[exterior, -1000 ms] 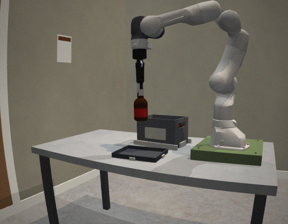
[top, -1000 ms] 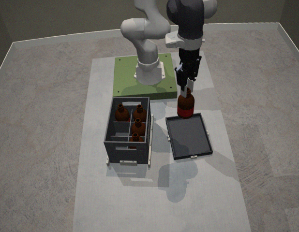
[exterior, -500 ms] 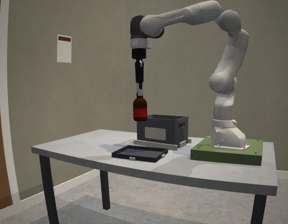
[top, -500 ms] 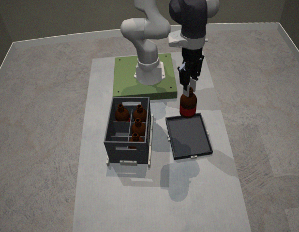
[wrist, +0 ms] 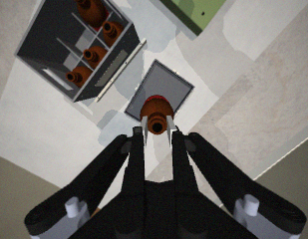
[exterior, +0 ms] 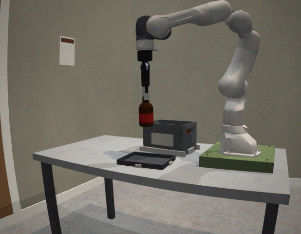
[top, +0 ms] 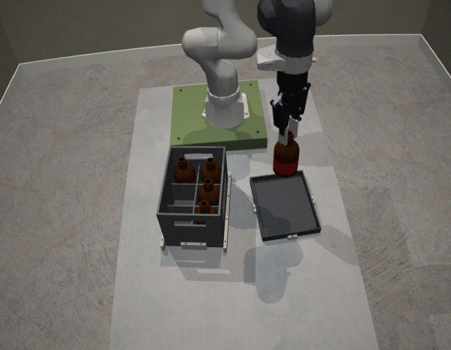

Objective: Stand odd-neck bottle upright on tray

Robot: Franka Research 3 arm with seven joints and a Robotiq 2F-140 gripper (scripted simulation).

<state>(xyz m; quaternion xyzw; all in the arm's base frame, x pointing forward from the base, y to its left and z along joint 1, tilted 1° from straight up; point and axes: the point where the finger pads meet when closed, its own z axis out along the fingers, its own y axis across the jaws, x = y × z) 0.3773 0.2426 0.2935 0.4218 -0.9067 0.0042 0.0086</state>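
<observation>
The glass bottle lies 90 mm below my hand. Also, from my hand: black tray: 340 mm below; dark grey crate: 50 mm ahead, 280 mm to the right, 270 mm below; brown bottle: 40 mm behind, 330 mm to the right, 270 mm below.
</observation>
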